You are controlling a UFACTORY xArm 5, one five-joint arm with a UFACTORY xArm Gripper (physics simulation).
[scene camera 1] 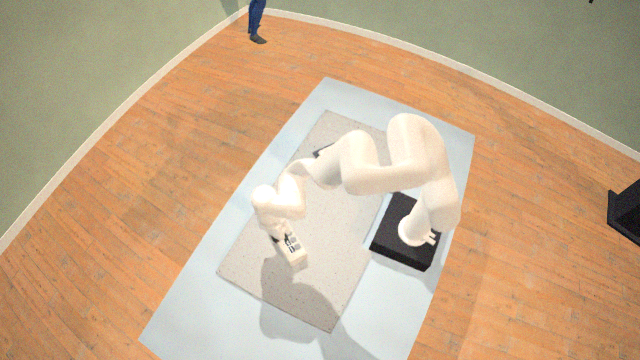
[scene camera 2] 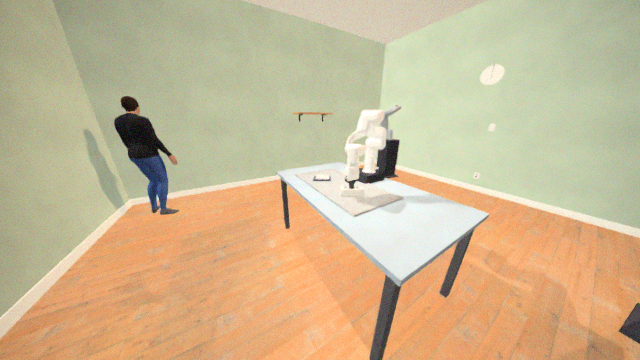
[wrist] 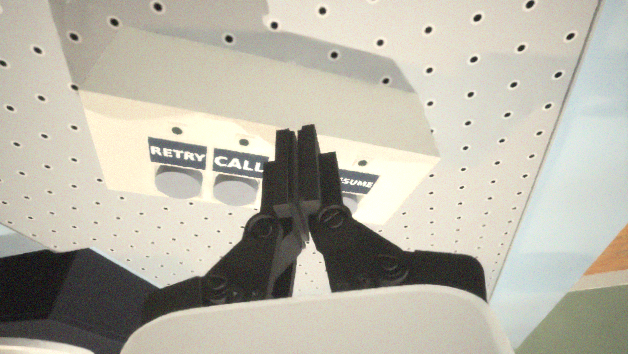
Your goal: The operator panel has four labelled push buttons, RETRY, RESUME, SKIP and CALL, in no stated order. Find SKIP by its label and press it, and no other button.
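Observation:
The cream operator panel lies on the perforated board. In the wrist view the RETRY label is at the left above its grey button. The CALL label is right of it, above another grey button. The partly covered RESUME label is at the right, its button mostly hidden. My gripper is shut and empty, over the panel between CALL and RESUME. It hides the place between them; the SKIP label does not show. Whether the fingertips touch the panel cannot be told.
The grey perforated board lies on the pale blue table. A small dark-edged tray lies on the board's far part. The arm's black base block stands beside the board. A person stands away from the table.

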